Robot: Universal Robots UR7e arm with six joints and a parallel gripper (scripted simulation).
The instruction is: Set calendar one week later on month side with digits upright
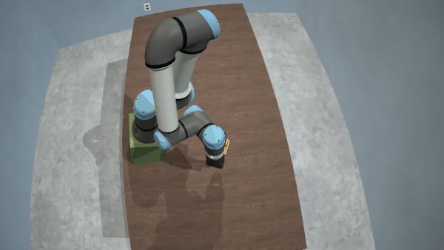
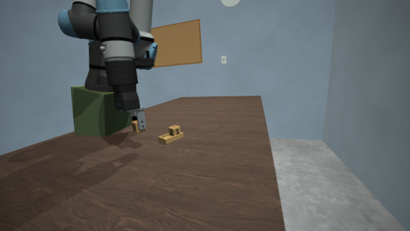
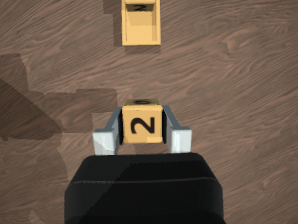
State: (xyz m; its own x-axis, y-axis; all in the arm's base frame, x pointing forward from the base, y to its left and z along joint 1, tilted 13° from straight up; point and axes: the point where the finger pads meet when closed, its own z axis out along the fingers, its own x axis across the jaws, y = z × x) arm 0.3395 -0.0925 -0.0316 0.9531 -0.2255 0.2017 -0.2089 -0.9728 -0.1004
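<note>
Right now my hand is 120 mm to the right of the wooden cube, 70 mm above it and 30 mm short of it. Also, from my hand: wooden calendar tray: 110 mm to the left, 80 mm below, 20 mm ahead.
</note>
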